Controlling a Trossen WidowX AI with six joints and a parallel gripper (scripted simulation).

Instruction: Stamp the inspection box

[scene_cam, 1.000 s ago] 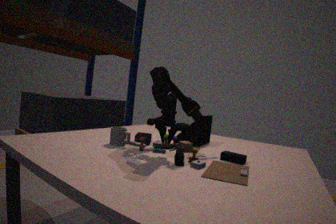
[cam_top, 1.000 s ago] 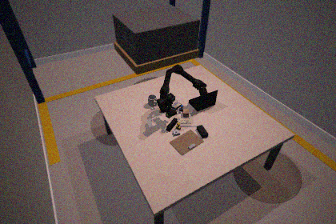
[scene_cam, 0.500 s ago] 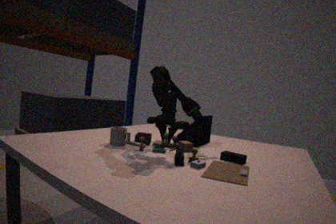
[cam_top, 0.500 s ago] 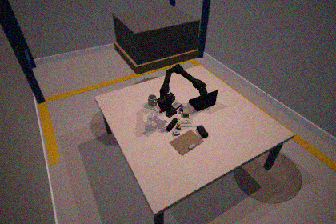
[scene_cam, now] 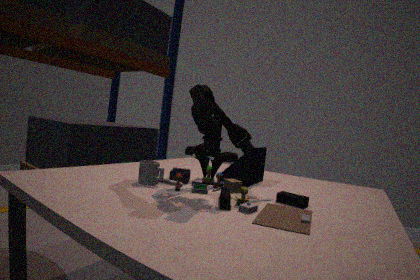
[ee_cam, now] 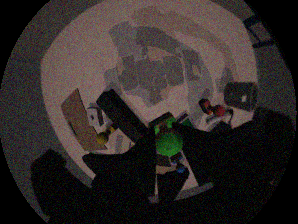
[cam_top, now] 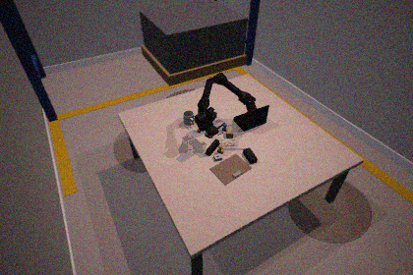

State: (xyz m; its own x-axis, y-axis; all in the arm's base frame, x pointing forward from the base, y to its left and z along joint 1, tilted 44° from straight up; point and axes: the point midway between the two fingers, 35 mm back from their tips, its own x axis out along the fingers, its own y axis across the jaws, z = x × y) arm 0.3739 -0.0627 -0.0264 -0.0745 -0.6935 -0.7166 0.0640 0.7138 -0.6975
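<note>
The green-topped box lies 7 cm behind my gripper tip, 7 cm to the right of it and 7 cm below it. The rest, counted from my gripper tip: green-knobbed stamp (right at my gripper tip); long dark block (1 cm ahead, 8 cm to the left, 6 cm below); red-topped stamp (1 cm behind, 13 cm to the right, 5 cm below).
</note>
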